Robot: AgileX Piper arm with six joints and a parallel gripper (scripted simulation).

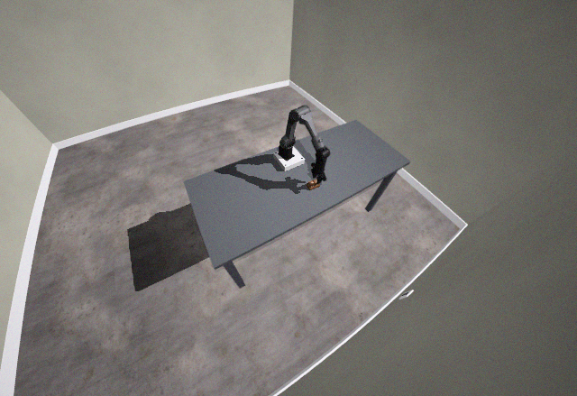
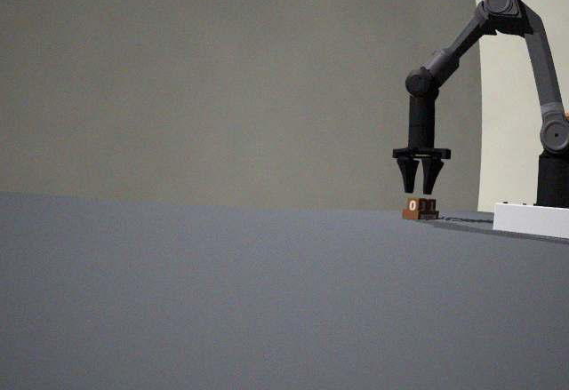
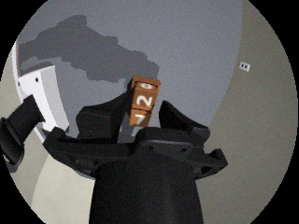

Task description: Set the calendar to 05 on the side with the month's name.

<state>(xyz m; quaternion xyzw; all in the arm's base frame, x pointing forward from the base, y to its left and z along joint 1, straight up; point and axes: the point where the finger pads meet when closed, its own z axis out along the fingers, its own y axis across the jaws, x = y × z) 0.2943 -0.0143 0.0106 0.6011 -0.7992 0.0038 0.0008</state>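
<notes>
Right now my hand is 3 cm above the cube. The rest, counted from my hand: brown calendar tray (5 cm below, 2 cm to the right, 1 cm behind).
</notes>
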